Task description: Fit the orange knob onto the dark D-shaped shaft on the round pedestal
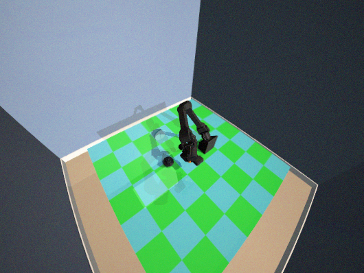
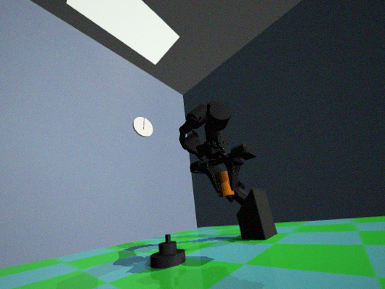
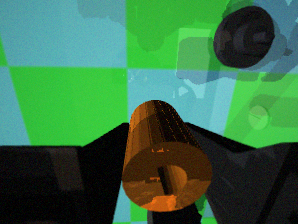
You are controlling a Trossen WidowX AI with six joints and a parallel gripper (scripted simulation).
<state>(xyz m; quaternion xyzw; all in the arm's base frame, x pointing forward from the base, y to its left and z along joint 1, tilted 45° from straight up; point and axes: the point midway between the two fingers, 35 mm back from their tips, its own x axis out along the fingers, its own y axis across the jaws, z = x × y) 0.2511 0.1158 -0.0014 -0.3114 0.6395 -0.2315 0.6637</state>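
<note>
My gripper tip is 140 mm to the left of the pedestal, 110 mm above it and 90 mm short of it. From my gripper tip the other things lie so: orange knob (20 mm above).
</note>
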